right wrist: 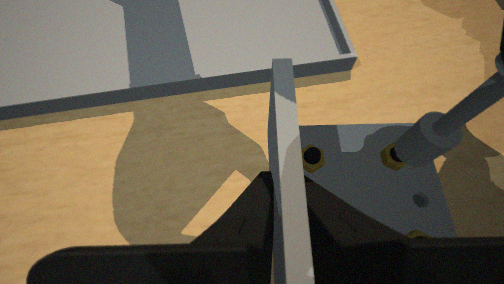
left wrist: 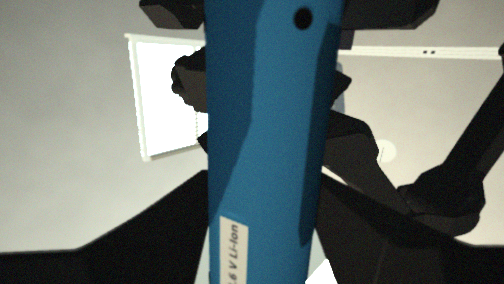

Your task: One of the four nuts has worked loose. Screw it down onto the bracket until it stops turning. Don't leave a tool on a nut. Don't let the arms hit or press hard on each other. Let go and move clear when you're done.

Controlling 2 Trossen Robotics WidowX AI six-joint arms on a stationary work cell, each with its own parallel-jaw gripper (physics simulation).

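Places are measured from the left arm's base along level axes (x ahead, y left, z up), in centimetres.
Where they show: left gripper, fingertip midpoint: [left wrist: 259, 179]; right gripper, fingertip midpoint: [right wrist: 278, 181].
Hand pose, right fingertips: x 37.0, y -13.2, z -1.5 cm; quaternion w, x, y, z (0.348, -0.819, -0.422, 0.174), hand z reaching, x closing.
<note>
Things, the pixels of their top centre, and the offset from my right fingertips. "spot": a spot on its surface instead. Level surfaces: height alone.
- power screwdriver, surface spot: [left wrist: 280, 125] spot: dx +2.0, dy +7.4, dz +11.7 cm
- upper right brass nut, top centre: [right wrist: 398, 154] dx +2.1, dy +4.6, dz +0.2 cm
- grey bracket plate, surface spot: [right wrist: 360, 185] spot: dx +2.1, dy +2.7, dz -0.4 cm
- upper left nut, top centre: [right wrist: 312, 156] dx +0.0, dy +1.7, dz +0.2 cm
- lower nut, top centre: [right wrist: 422, 246] dx +5.0, dy +2.5, dz +0.2 cm
- grey tray, surface spot: [right wrist: 225, 81] spot: dx -9.7, dy +3.2, dz -6.1 cm
- wooden table, surface height: dz -7.0 cm
In the left wrist view, my left gripper [left wrist: 259, 179] is shut on the blue body of a power screwdriver [left wrist: 280, 125], labelled Li-Ion. In the right wrist view, its grey socket [right wrist: 422, 142] slants in from the right, its end overlapping the upper right brass nut [right wrist: 387, 156]; whether it is seated is unclear. The grey bracket plate [right wrist: 360, 185] also shows an upper left nut [right wrist: 321, 161], part of a lower nut [right wrist: 416, 234] and a small dark hole. My right gripper [right wrist: 278, 181] is shut on the bracket's upright grey flange [right wrist: 290, 125]. The fourth nut does not show.
A grey tray [right wrist: 225, 81] with a raised rim lies on the wooden table [right wrist: 240, 117] beyond the bracket. In the left wrist view, dark arm links [left wrist: 445, 192] show behind the screwdriver and at the right, before a wall with a bright window [left wrist: 165, 100].
</note>
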